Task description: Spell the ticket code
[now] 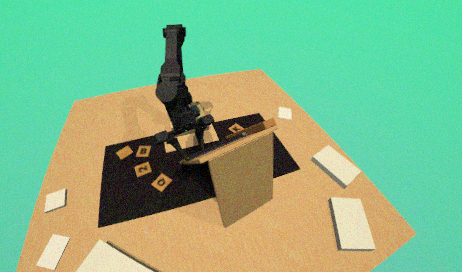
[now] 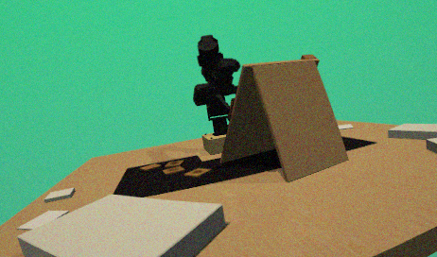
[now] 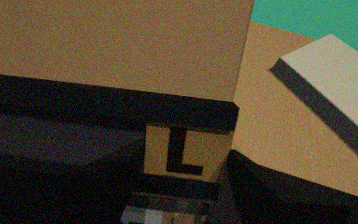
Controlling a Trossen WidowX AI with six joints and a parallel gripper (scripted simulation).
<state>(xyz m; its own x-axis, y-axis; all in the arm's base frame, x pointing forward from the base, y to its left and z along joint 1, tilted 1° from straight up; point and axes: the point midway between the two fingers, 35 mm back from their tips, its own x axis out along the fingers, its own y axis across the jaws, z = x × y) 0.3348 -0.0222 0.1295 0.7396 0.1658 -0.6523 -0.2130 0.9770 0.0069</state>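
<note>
Now: gripper tip 70 mm past the white ticket, 70 mm above it and 40 mm to the right of it. From my gripper tip the other things lie so: black mat 160 mm below, 160 mm behind, 20 mm to the left.
</note>
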